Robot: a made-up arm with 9 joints.
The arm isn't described. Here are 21 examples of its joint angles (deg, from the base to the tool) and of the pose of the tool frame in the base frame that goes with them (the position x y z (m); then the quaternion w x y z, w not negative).
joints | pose
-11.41 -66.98 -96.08 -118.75 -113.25 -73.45 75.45 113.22 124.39 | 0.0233 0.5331 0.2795 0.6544 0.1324 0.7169 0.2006
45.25 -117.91 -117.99 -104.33 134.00 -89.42 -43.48 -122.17 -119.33 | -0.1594 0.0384 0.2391 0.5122 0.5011 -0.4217 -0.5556
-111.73 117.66 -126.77 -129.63 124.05 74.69 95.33 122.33 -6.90 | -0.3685 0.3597 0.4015 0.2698 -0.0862 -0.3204 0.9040
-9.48 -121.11 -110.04 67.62 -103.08 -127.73 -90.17 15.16 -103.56 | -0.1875 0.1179 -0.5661 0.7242 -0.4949 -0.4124 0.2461
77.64 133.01 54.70 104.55 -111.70 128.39 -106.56 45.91 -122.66 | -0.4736 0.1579 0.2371 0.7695 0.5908 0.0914 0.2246
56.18 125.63 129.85 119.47 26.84 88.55 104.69 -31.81 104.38 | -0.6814 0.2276 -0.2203 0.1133 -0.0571 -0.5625 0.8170
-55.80 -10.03 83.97 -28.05 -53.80 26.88 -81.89 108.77 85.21 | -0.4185 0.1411 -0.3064 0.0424 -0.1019 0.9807 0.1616
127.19 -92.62 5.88 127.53 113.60 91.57 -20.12 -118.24 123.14 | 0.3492 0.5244 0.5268 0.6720 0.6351 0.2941 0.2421
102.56 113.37 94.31 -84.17 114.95 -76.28 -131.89 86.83 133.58 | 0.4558 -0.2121 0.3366 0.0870 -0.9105 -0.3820 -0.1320
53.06 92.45 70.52 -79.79 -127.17 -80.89 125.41 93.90 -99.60 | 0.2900 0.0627 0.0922 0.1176 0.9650 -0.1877 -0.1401
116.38 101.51 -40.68 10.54 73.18 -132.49 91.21 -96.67 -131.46 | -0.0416 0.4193 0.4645 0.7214 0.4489 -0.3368 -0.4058
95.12 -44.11 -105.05 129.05 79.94 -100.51 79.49 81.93 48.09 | -0.3963 -0.2171 -0.0861 0.4596 0.0572 0.8484 -0.2565
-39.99 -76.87 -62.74 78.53 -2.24 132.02 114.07 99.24 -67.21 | -0.2412 -0.3108 -0.3045 0.4167 -0.5879 -0.6007 -0.3462
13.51 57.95 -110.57 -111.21 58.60 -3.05 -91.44 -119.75 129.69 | 0.0088 -0.0375 -0.1446 0.2788 -0.7707 0.2937 -0.4919
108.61 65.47 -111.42 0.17 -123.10 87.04 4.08 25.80 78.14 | -0.1814 0.3249 -0.1442 0.3924 -0.0031 -0.4472 0.8038
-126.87 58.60 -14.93 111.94 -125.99 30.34 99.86 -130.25 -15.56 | -0.0495 -0.0844 0.0516 0.5159 -0.7036 -0.0341 0.4875
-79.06 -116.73 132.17 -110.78 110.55 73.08 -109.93 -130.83 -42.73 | 0.1071 -0.0300 0.2396 0.8371 0.0254 -0.5464 -0.0008
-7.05 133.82 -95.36 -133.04 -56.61 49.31 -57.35 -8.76 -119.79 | -0.0417 0.1874 -0.2404 0.9007 0.3882 -0.1917 -0.0352
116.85 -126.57 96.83 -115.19 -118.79 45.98 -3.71 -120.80 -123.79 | -0.4069 0.1581 -0.0188 0.4165 -0.5337 0.6780 0.2863
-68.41 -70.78 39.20 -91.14 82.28 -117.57 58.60 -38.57 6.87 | 0.0379 0.3775 -0.2516 0.3265 0.8062 0.3754 0.3201
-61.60 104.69 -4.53 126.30 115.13 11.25 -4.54 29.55 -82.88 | 0.2122 -0.3375 -0.0472 0.2331 -0.6660 -0.7029 0.0901
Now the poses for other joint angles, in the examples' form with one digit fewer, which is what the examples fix.
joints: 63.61 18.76 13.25 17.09 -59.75 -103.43 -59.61 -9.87 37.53
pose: 0.120 0.029 0.643 0.807 -0.217 -0.367 0.408
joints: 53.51 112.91 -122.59 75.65 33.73 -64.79 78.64 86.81 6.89
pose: -0.055 0.740 -0.025 0.106 0.900 0.374 -0.196
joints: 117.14 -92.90 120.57 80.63 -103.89 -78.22 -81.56 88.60 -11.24
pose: 0.474 0.317 -0.013 0.128 -0.227 0.213 0.942
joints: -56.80 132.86 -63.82 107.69 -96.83 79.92 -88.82 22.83 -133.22
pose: 0.067 0.494 -0.115 0.367 0.358 -0.819 0.258
